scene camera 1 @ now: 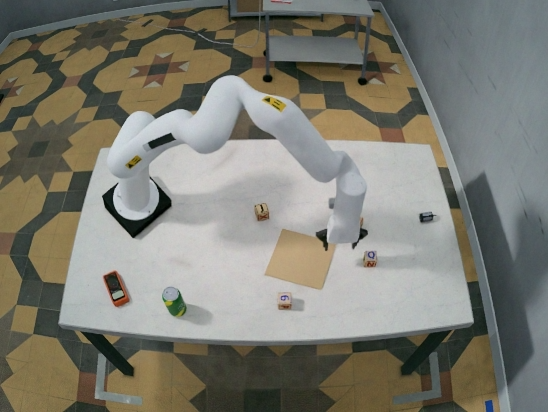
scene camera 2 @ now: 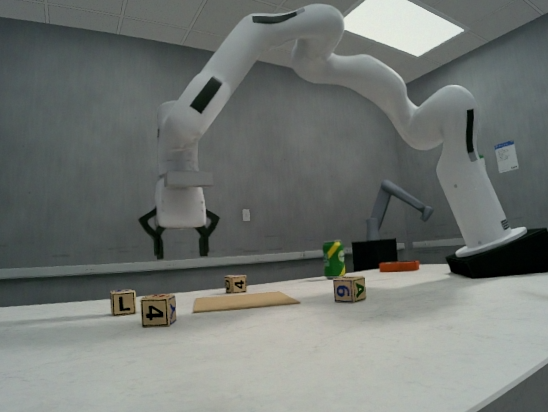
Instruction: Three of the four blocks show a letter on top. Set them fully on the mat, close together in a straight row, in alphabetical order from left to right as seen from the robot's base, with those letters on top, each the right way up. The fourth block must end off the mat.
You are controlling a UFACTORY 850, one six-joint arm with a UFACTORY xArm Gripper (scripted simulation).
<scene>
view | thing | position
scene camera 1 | gripper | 339, 246
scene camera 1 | tan mat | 298, 258
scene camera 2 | green can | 334, 267
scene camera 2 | wooden block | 156, 310
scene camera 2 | tan mat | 269, 299
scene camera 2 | wooden block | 349, 289
</scene>
